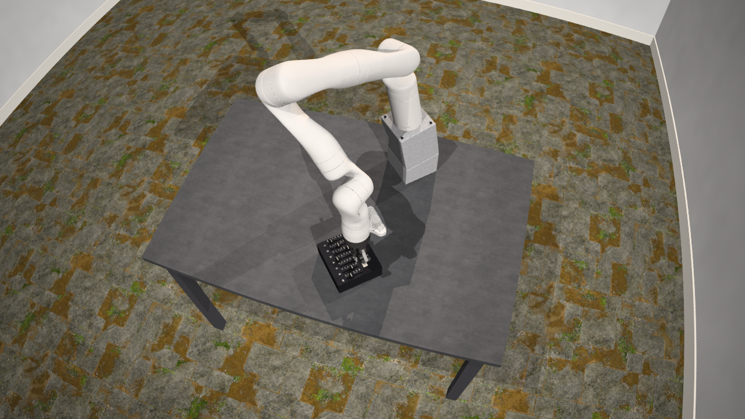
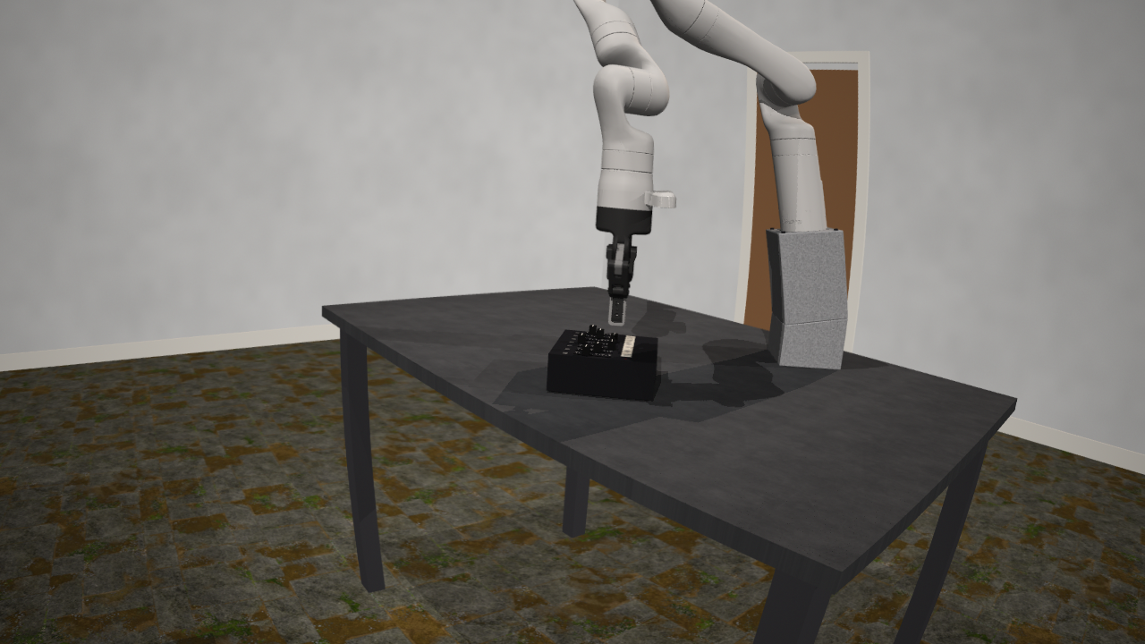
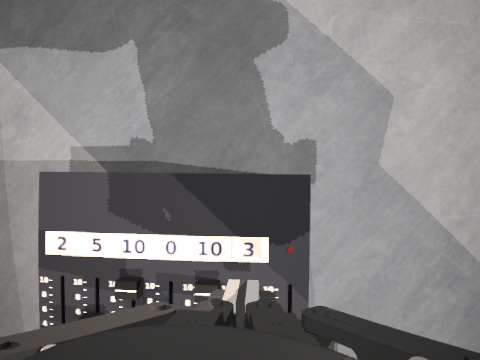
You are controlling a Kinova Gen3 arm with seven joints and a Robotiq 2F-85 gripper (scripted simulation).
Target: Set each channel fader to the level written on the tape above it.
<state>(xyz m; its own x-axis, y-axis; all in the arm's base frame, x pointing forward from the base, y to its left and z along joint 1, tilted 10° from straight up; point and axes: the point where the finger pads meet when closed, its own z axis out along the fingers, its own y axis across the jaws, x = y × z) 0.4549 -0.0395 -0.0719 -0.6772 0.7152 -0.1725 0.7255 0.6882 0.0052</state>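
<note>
My gripper is now 50 mm above the master fader, 40 mm short of it and 10 mm to the left of it.
</note>
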